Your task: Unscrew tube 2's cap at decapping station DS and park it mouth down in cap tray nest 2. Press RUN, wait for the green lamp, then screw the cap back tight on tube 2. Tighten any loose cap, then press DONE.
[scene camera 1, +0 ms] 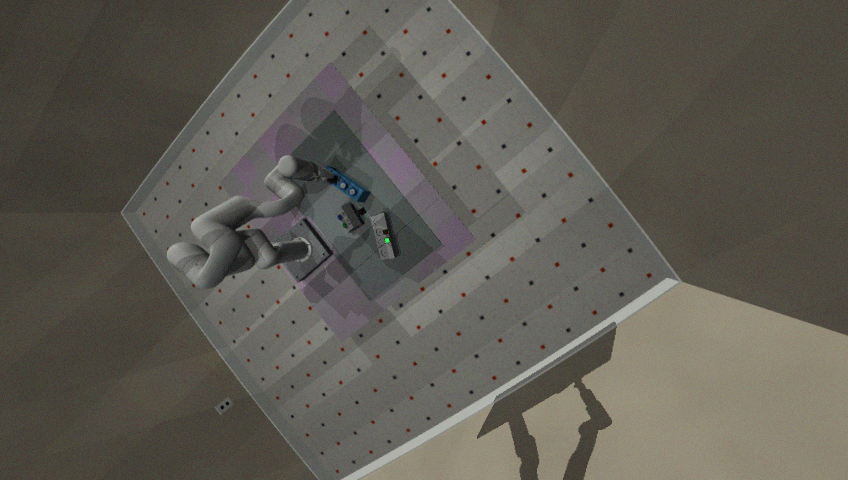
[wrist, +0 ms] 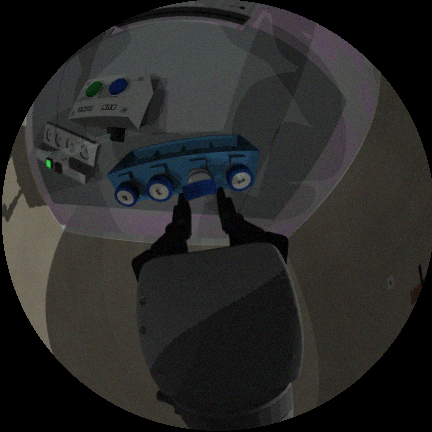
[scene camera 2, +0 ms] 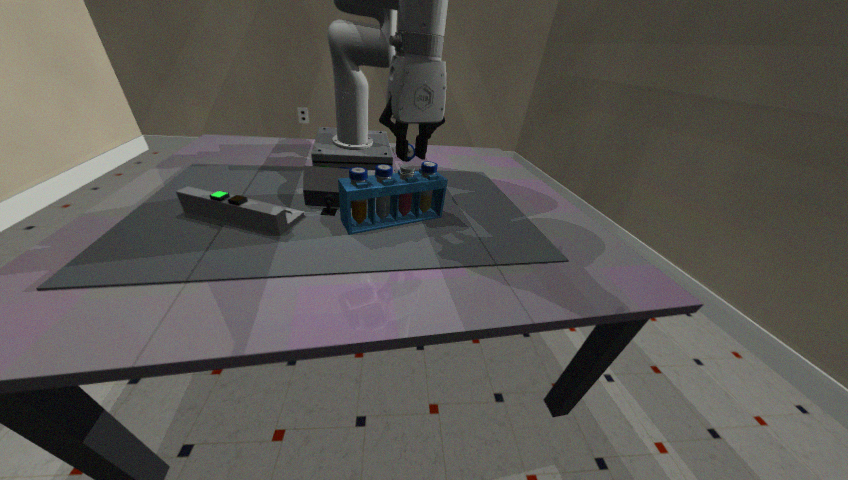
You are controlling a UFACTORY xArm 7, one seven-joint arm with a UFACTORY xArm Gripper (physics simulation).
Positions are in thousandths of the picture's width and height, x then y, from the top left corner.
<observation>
In view: my gripper (scene camera 2: 484, 330).
My gripper also shows in the wrist view (wrist: 469, 462).
</observation>
